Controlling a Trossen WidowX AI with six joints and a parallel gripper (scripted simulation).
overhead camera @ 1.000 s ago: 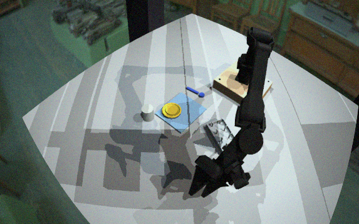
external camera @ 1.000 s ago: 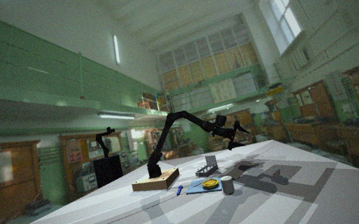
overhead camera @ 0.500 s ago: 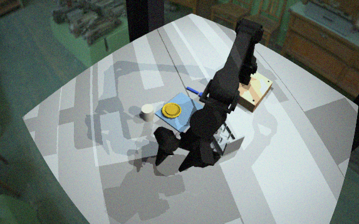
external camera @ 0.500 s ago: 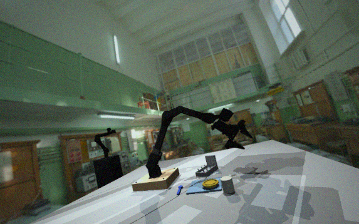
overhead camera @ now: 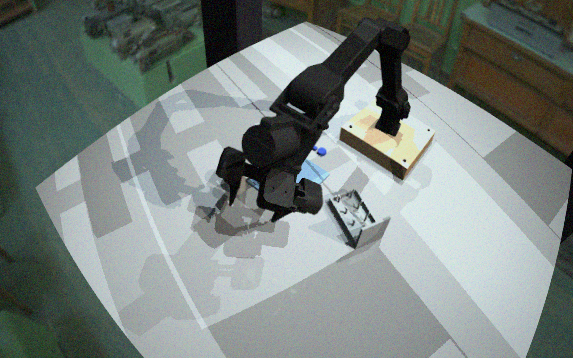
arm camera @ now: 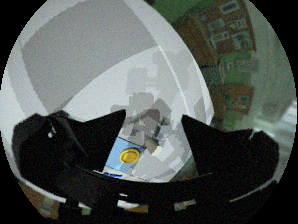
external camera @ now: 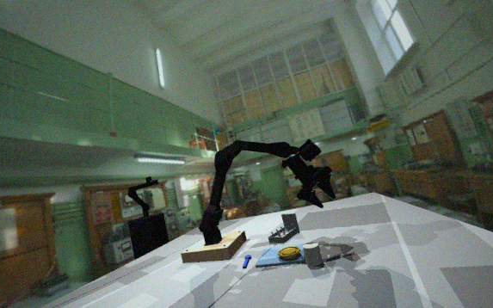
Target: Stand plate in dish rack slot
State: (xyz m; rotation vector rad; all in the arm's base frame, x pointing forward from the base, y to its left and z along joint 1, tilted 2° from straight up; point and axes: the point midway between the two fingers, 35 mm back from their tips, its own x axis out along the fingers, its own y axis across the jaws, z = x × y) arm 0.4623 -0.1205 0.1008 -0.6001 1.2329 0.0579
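The yellow plate lies 170 mm behind my gripper tip, 60 mm to the right of it and 110 mm below it. Round my gripper tip: blue mat: 200 mm behind, 30 mm to the right, 120 mm below; then dish rack: 170 mm behind, 160 mm to the left, 100 mm below; then cup: 110 mm behind, 120 mm to the right, 100 mm below.
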